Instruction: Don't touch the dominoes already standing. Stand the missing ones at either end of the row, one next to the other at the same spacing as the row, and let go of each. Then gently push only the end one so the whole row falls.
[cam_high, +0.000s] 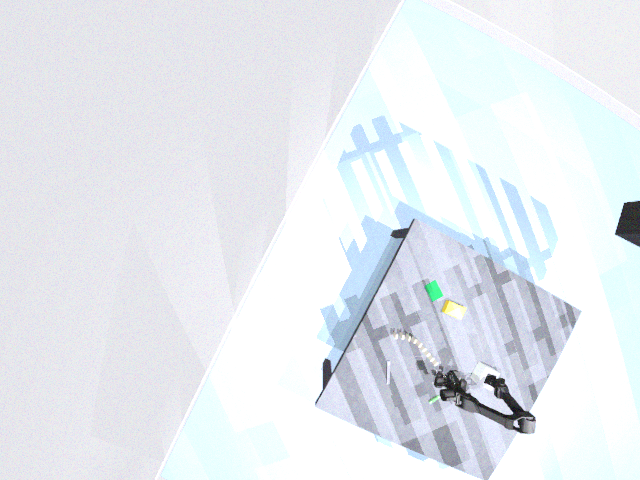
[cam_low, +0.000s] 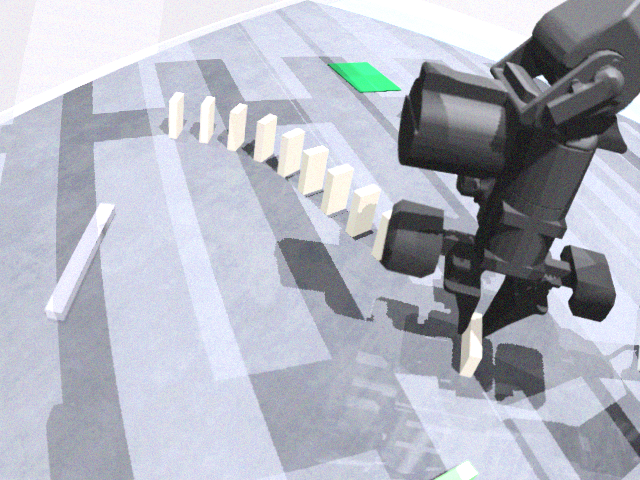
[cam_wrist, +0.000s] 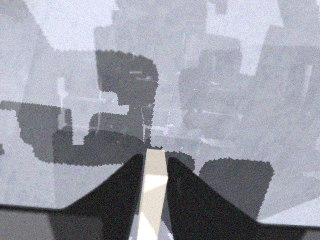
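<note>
Now: gripper tip 33 cm short of the white flat bar and 10 cm to the right of it. Round my gripper tip: yellow block: 40 cm to the right, 11 cm ahead, 1 cm above; then pale green piece: 16 cm to the left, 1 cm behind; then green patch: 46 cm to the right, 27 cm ahead.
</note>
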